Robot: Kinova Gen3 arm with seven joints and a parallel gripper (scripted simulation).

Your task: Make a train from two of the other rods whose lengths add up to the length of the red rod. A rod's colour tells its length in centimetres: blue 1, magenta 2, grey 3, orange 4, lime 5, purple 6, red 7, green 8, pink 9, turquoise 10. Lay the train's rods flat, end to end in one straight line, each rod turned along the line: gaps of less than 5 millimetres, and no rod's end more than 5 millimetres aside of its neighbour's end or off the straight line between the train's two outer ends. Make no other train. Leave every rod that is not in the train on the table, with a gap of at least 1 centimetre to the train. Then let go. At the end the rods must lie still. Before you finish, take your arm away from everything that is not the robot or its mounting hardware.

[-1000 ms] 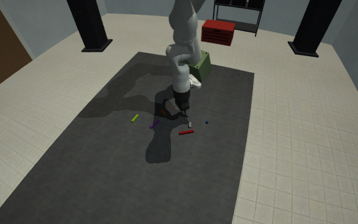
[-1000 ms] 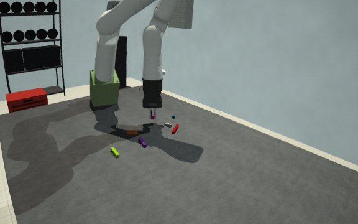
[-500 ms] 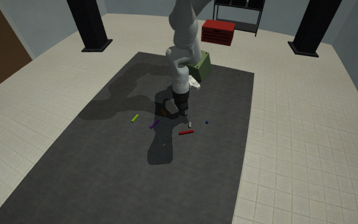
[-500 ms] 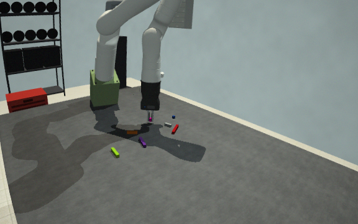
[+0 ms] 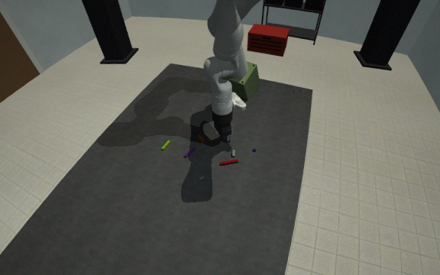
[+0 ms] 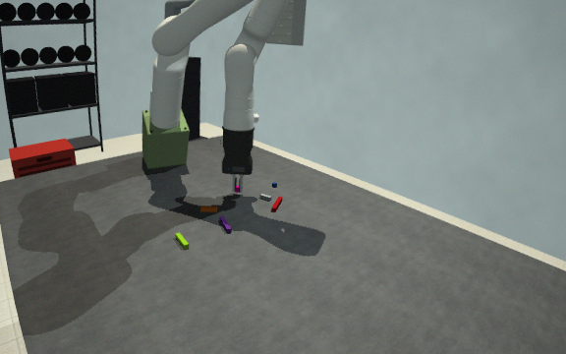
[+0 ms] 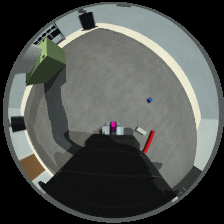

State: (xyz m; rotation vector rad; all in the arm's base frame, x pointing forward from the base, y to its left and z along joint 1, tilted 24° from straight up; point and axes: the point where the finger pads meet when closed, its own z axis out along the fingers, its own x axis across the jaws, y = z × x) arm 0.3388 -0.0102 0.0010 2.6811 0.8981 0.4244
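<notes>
Right now my hand is 70 mm short of the grey rod, 30 mm to the right of it and 30 mm above it. From my hand the other things lie so: magenta rod (10 mm below); then orange rod (120 mm to the right, 30 mm below, 10 mm ahead); then red rod (120 mm ahead, 30 mm below, 20 mm to the left).
</notes>
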